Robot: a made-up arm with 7 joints.
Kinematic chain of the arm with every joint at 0, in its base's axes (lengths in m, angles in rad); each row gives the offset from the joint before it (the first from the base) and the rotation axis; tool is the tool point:
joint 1: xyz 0 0 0.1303 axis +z
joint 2: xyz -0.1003 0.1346 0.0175 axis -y
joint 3: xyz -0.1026 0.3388 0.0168 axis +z
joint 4: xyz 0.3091 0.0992 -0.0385 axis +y
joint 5: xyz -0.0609 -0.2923 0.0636 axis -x
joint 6: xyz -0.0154 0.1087 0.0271 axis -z
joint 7: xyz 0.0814 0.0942 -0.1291 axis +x
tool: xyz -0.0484 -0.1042 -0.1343
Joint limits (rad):
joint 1: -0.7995..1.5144
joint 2: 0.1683..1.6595
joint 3: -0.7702..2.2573
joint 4: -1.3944..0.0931
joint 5: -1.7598..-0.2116
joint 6: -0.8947..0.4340
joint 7: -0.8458..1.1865
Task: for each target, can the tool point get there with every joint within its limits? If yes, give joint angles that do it. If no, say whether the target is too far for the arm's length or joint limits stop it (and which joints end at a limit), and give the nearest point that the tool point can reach.
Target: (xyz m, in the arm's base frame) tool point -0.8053 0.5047 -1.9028
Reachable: no: too far | nearest point -0.6153 0.3856 -0.3471 | short by 1.572 m
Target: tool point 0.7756 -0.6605 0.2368
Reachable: no: joint limits stop it (at a limit: joint 1, joint 4, joint 5, joint 6) | nearest point 0.4190 0.0319 0.1773 | short by 0.781 m
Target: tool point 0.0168 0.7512 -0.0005
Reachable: yes | joints -0.2705 0.8839 1.5693 -0.8159 -1.0384 -0.1684 0.0153
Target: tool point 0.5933 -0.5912 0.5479
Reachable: no: joint limits stop it (at a limit: joint 1, joint 4, joint 5, joint 6) | nearest point 0.3583 0.0322 0.2873 | short by 0.715 m
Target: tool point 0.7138 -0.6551 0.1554
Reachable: no: joint limits stop it (at a limit: joint 1, joint 4, joint 5, joint 6) | nearest point 0.3999 0.0213 0.1504 | short by 0.746 m
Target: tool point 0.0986 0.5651 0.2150
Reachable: yes | joints -0.4015 0.7905 -0.3490 -0.6806 -1.3160 -0.6035 0.7542
